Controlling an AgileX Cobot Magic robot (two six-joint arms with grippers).
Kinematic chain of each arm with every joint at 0, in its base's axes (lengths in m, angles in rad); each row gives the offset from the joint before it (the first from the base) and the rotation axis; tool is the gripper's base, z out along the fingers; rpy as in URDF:
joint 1: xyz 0 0 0.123 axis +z
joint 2: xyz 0 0 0 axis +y
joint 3: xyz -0.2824 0 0.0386 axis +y
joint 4: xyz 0.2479 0 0.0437 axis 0.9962 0 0.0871
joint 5: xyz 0 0 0 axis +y
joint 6: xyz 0.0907 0 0.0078 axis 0.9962 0 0.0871
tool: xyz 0 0 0 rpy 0 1.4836 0
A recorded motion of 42 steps. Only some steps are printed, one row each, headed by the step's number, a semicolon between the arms.
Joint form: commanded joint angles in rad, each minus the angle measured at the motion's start. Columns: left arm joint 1, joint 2, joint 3, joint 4, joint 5, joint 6; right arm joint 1, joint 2, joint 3, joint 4, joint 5, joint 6.
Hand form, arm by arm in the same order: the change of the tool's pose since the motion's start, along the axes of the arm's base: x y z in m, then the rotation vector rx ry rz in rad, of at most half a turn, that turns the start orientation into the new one. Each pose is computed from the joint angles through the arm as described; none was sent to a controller.
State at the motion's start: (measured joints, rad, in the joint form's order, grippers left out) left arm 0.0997 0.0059 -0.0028 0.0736 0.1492 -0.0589; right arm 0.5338 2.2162 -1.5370 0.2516 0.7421 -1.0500
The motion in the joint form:
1: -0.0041 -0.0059 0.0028 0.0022 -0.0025 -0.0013; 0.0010 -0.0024 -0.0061 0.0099 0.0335 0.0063
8: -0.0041 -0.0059 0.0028 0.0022 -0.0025 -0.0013; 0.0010 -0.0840 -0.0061 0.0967 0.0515 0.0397
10: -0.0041 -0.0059 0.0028 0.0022 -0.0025 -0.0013; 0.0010 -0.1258 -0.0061 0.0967 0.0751 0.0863
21: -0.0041 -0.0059 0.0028 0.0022 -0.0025 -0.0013; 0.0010 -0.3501 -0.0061 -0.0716 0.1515 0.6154
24: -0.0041 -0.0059 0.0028 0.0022 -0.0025 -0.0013; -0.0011 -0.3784 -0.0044 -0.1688 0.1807 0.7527
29: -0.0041 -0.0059 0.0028 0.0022 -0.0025 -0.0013; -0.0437 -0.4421 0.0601 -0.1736 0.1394 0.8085
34: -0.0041 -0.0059 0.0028 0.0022 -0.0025 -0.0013; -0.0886 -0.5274 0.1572 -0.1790 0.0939 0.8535
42: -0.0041 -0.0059 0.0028 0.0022 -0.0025 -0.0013; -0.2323 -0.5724 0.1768 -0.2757 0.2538 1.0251
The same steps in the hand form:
1: -0.0003 -0.0003 -0.0004 0.0015 -0.0055 -0.0040; -0.0022 0.0006 0.0021 -0.0003 0.0289 -0.0034
8: -0.0003 -0.0003 -0.0004 0.0015 -0.0055 -0.0040; -0.0067 0.0045 0.0391 0.1037 0.0235 -0.0736
10: -0.0003 -0.0003 -0.0004 0.0015 -0.0055 -0.0040; -0.0102 0.0030 0.0569 0.1234 0.0243 -0.1093
21: -0.0003 -0.0003 -0.0004 0.0015 -0.0055 -0.0040; -0.0301 -0.0204 0.1467 0.1908 -0.0133 -0.5115
24: -0.0003 -0.0003 -0.0004 0.0015 -0.0055 -0.0040; -0.0322 -0.0304 0.1556 0.1538 -0.0365 -0.6103
29: -0.0003 -0.0003 -0.0004 0.0015 -0.0055 -0.0040; -0.0354 -0.0520 0.1636 0.1936 -0.0553 -0.7040
34: -0.0003 -0.0003 -0.0004 0.0015 -0.0055 -0.0040; -0.0460 -0.0769 0.1692 0.2262 -0.0740 -0.7894
42: -0.0003 -0.0003 -0.0004 0.0015 -0.0055 -0.0040; -0.0459 -0.1387 0.1731 0.1037 -0.0176 -1.0704

